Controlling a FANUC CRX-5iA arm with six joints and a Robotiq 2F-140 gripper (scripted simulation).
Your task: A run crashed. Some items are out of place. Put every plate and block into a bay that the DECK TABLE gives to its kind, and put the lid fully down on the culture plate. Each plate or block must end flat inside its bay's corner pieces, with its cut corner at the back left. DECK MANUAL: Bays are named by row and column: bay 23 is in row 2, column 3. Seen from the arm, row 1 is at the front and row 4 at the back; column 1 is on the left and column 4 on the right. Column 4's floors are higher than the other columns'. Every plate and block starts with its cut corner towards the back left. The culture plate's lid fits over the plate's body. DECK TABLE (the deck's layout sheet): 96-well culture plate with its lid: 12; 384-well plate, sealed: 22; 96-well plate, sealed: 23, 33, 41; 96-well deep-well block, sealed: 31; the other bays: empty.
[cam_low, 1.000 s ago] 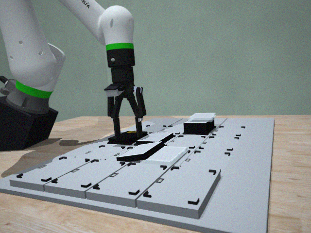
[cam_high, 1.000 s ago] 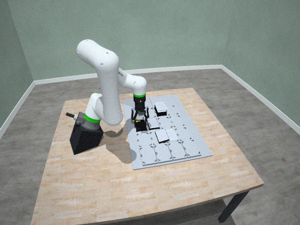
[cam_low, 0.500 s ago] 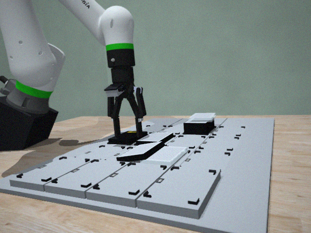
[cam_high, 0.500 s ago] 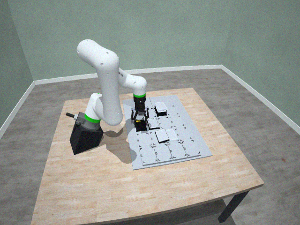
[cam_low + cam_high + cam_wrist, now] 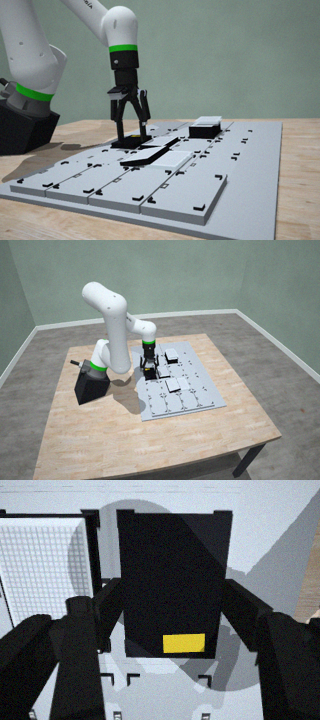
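The black culture plate lid is 20 mm below my hand. Round my hand: flat white plate 230 mm ahead, 130 mm to the right, 30 mm below; then black deep-well block 190 mm ahead, 190 mm to the left, 20 mm below.
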